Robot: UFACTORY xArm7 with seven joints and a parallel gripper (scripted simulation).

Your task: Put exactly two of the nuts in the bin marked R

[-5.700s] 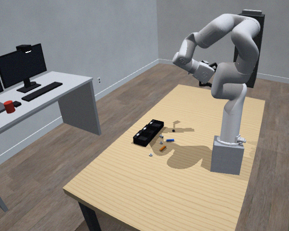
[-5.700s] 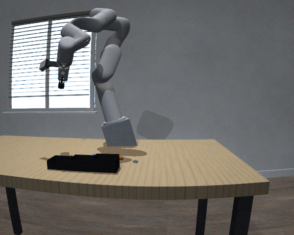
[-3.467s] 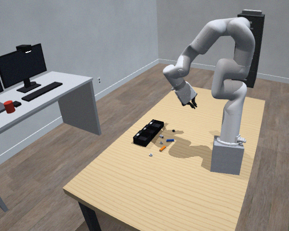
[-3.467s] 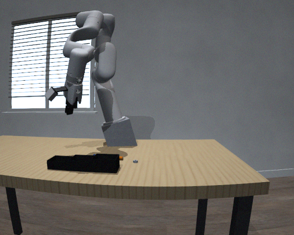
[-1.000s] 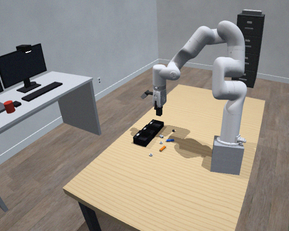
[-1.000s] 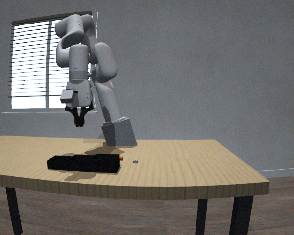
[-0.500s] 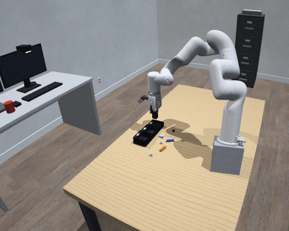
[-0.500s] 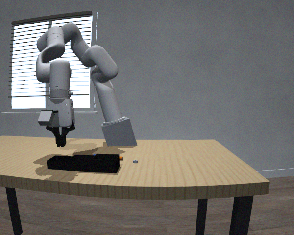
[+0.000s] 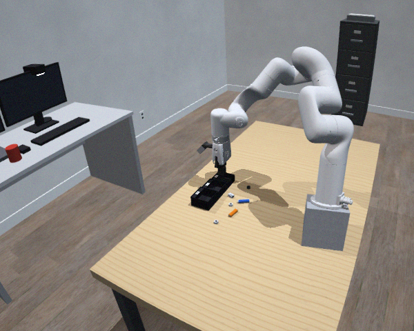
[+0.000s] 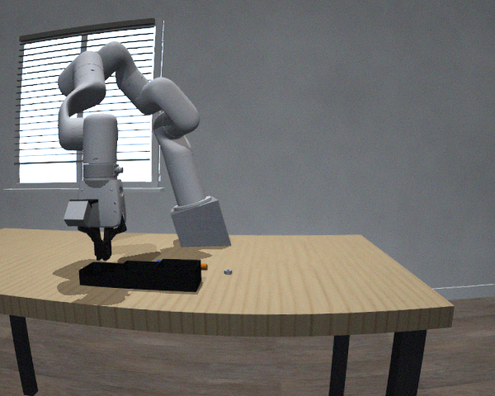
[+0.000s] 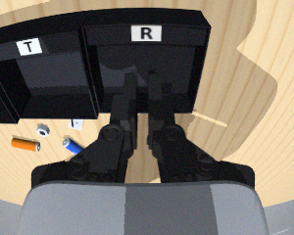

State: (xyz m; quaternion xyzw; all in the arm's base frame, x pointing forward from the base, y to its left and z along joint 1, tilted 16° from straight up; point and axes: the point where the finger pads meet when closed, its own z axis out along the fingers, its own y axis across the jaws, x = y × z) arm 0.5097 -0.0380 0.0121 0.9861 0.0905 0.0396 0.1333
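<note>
Right now my hand is 8 cm to the right of the black bin, 5 cm above it and 1 cm past it. Round my hand: blue piece (16 cm behind, 7 cm to the left, 6 cm below); small black piece (12 cm behind, 7 cm below, 3 cm to the right); orange piece (17 cm behind, 16 cm to the left, 6 cm below).
</note>
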